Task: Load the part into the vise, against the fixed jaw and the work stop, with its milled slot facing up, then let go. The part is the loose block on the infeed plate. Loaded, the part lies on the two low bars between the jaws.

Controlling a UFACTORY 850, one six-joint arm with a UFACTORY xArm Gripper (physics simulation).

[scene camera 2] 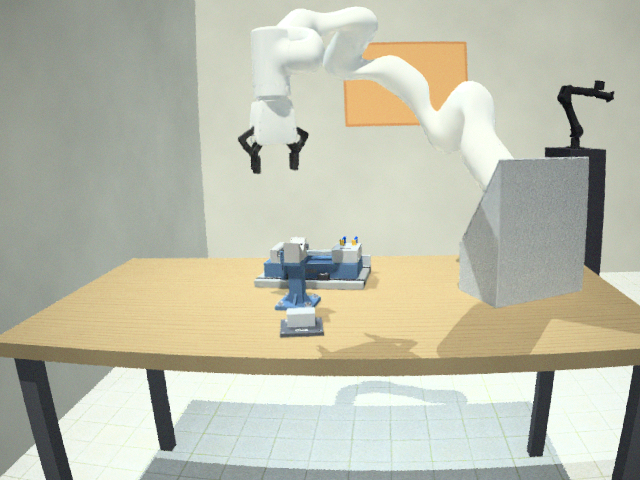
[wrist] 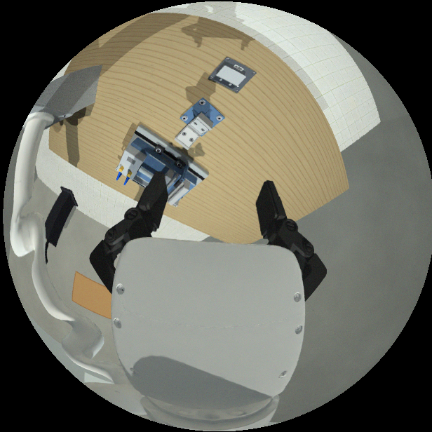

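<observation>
The part, a pale rectangular block (scene camera 2: 300,316) (wrist: 231,76), lies on the dark infeed plate (scene camera 2: 287,332) (wrist: 249,74) near the table's front edge. Its top looks plain; no milled slot shows. The blue vise (scene camera 2: 315,269) (wrist: 160,162) stands farther back, with pale jaws at its left and right in the scene view. No block can be made out between them; the stand in the scene view and a finger in the wrist view hide some of the vise. My gripper (scene camera 2: 275,169) (wrist: 213,186) is open and empty, pointing down high above the table, away from the part.
A blue stand (scene camera 2: 296,281) (wrist: 202,102) with a pale stepped head rises between the vise and the infeed plate. Small blue-and-yellow fittings (scene camera 2: 354,241) (wrist: 127,175) stick up from one vise jaw. The grey robot pedestal (scene camera 2: 540,227) stands at the table's right.
</observation>
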